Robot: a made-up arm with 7 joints. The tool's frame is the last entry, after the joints. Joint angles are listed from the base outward.
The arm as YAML. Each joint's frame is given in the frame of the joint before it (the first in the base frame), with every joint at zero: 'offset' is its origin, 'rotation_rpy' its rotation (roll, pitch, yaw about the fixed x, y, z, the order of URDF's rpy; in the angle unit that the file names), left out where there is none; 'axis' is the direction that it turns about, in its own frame. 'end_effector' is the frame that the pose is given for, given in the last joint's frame.
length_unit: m
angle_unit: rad
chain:
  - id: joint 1
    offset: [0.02, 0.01, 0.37]
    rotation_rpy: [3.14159, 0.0, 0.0]
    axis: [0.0, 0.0, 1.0]
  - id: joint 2
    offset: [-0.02, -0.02, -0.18]
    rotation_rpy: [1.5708, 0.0, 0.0]
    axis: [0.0, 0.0, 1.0]
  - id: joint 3
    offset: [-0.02, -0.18, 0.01]
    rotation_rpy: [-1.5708, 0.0, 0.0]
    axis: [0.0, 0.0, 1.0]
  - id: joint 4
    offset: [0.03, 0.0, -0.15]
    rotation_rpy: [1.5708, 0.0, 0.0]
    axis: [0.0, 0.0, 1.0]
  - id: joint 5
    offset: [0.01, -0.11, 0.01]
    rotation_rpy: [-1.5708, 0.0, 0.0]
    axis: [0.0, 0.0, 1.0]
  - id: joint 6
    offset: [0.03, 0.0, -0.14]
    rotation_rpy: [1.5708, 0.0, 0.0]
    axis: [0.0, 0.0, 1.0]
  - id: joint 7
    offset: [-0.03, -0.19, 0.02]
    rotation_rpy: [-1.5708, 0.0, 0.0]
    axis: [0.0, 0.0, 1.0]
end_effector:
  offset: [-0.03, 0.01, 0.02]
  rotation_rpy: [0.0, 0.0, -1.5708]
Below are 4 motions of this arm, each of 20 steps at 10 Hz.
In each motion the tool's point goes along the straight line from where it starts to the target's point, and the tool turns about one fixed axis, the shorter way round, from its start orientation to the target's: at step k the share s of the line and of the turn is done. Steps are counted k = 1, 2, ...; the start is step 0. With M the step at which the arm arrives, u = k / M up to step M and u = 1 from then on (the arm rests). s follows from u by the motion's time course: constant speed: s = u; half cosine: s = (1 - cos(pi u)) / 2; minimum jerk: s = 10 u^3 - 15 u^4 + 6 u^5.
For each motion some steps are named. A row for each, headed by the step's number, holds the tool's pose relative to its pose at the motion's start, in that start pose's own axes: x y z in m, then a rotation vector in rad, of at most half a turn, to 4 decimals.
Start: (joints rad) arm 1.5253 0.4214 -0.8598 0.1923 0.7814 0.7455 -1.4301
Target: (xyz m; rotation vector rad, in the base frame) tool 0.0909 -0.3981 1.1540 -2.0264 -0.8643 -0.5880
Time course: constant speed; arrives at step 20
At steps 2, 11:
2: 0.0028 -0.0074 0.0012 -0.0394 -0.0153 0.0546
11: 0.0155 -0.0409 0.0068 -0.2169 -0.0844 0.3005

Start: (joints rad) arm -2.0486 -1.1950 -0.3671 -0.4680 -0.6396 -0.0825 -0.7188
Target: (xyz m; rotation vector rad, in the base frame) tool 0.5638 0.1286 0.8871 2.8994 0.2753 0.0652
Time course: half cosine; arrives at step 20
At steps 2, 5, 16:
2: -0.0025 -0.0156 0.0117 -0.0279 0.0381 -0.0132
5: -0.0152 -0.0932 0.0703 -0.1668 0.2279 -0.0788
16: -0.0938 -0.5754 0.4339 -1.0302 1.4078 -0.4866

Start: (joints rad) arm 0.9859 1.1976 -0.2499 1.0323 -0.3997 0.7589 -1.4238
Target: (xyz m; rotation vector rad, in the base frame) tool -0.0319 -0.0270 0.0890 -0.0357 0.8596 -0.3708
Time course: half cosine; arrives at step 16
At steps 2, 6, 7, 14, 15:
2: -0.0194 -0.0133 -0.0006 -0.0348 0.0390 0.0167
6: -0.1574 -0.1075 -0.0050 -0.2822 0.3159 0.1351
7: -0.2052 -0.1402 -0.0065 -0.3680 0.4119 0.1761
14: -0.4905 -0.3351 -0.0156 -0.8795 0.9845 0.4210
15: -0.5050 -0.3450 -0.0160 -0.9055 1.0136 0.4334

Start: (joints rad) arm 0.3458 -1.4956 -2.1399 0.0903 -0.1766 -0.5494 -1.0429
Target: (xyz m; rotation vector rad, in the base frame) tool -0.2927 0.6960 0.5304 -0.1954 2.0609 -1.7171
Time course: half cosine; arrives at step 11
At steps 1, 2, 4, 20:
1: -0.0081 -0.0025 0.0074 0.0061 0.0223 0.0127
2: -0.0316 -0.0098 0.0290 0.0241 0.0873 0.0500
4: -0.1163 -0.0360 0.1070 0.0886 0.3217 0.1840
20: -0.3979 -0.1231 0.3660 0.3032 1.1005 0.6294

